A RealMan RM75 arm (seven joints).
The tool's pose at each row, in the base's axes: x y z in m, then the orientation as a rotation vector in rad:
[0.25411, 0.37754, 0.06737, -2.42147, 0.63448, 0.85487]
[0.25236, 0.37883, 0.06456, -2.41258, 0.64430, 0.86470]
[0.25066, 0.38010, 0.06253, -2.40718, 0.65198, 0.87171]
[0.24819, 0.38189, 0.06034, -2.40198, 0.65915, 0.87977]
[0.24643, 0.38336, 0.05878, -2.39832, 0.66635, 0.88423]
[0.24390, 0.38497, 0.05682, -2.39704, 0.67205, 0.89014]
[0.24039, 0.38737, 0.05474, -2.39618, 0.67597, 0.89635]
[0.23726, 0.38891, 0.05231, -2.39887, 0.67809, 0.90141]
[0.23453, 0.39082, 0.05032, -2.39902, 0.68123, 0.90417]
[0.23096, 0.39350, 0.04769, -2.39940, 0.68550, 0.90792]
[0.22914, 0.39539, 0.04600, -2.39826, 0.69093, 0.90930]
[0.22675, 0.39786, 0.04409, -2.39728, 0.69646, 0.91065]
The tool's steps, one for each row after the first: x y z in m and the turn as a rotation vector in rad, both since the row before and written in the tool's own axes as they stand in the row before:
[0.00033, 0.00081, 0.00344, 0.00410, -0.00717, 0.00900]
[-0.00012, 0.00059, 0.00287, 0.00210, -0.00456, 0.00699]
[-0.00066, 0.00069, 0.00363, 0.00142, -0.00520, 0.00694]
[-0.00051, 0.00035, 0.00270, 0.00160, -0.00245, 0.00610]
[-0.00077, 0.00082, 0.00340, -0.00116, -0.00261, 0.00560]
[-0.00154, 0.00083, 0.00440, -0.00175, -0.00301, 0.00444]
[-0.00080, 0.00135, 0.00395, -0.00438, -0.00124, 0.00309]
[-0.00093, 0.00070, 0.00370, -0.00117, -0.00078, 0.00301]
[-0.00125, 0.00078, 0.00497, -0.00174, -0.00098, 0.00410]
[-0.00053, 0.00009, 0.00307, 0.00063, -0.00003, 0.00417]
[-0.00091, 0.00005, 0.00382, 0.00051, 0.00009, 0.00425]

